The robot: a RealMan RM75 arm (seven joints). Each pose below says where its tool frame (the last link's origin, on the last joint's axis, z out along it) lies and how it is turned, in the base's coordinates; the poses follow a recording.
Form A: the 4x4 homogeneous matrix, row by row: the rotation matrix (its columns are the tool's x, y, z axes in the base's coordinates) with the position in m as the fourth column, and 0 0 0 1 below. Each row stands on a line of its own.
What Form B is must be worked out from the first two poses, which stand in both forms.
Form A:
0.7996 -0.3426 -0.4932 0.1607
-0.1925 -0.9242 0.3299 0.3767
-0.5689 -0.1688 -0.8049 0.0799
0 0 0 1
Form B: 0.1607 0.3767 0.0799 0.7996 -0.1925 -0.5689 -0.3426 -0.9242 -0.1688
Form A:
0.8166 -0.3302 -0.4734 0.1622
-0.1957 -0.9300 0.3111 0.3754
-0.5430 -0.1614 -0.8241 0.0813
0 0 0 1
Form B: 0.1622 0.3754 0.0813 0.8166 -0.1957 -0.5430 -0.3302 -0.9300 -0.1614
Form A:
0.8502 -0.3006 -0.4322 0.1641
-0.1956 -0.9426 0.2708 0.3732
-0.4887 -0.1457 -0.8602 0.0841
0 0 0 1
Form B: 0.1641 0.3732 0.0841 0.8502 -0.1956 -0.4887 -0.3006 -0.9426 -0.1457
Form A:
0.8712 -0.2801 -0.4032 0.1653
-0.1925 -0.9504 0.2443 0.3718
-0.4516 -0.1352 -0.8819 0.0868
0 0 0 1
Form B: 0.1653 0.3718 0.0868 0.8712 -0.1925 -0.4516 -0.2801 -0.9504 -0.1352
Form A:
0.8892 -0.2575 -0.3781 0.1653
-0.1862 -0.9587 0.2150 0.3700
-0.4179 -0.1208 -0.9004 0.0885
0 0 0 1
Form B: 0.1653 0.3700 0.0885 0.8892 -0.1862 -0.4179 -0.2575 -0.9587 -0.1208
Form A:
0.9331 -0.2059 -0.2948 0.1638
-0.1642 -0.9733 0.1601 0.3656
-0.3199 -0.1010 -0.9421 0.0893
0 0 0 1
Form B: 0.1638 0.3656 0.0893 0.9331 -0.1642 -0.3199 -0.2059 -0.9733 -0.1010
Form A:
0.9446 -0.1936 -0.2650 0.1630
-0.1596 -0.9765 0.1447 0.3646
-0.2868 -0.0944 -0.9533 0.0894
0 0 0 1
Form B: 0.1630 0.3646 0.0894 0.9446 -0.1596 -0.2868 -0.1936 -0.9765 -0.0944
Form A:
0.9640 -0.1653 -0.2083 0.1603
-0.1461 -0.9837 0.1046 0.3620
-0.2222 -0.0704 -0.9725 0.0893
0 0 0 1
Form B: 0.1603 0.3620 0.0893 0.9640 -0.1461 -0.2222 -0.1653 -0.9837 -0.0704
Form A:
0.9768 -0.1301 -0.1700 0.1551
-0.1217 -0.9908 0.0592 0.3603
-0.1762 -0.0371 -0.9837 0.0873
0 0 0 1
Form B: 0.1551 0.3603 0.0873 0.9768 -0.1217 -0.1762 -0.1301 -0.9908 -0.0371
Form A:
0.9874 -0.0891 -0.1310 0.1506
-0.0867 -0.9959 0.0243 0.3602
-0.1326 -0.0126 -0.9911 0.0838
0 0 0 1
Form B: 0.1506 0.3602 0.0838 0.9874 -0.0867 -0.1326 -0.0891 -0.9959 -0.0126
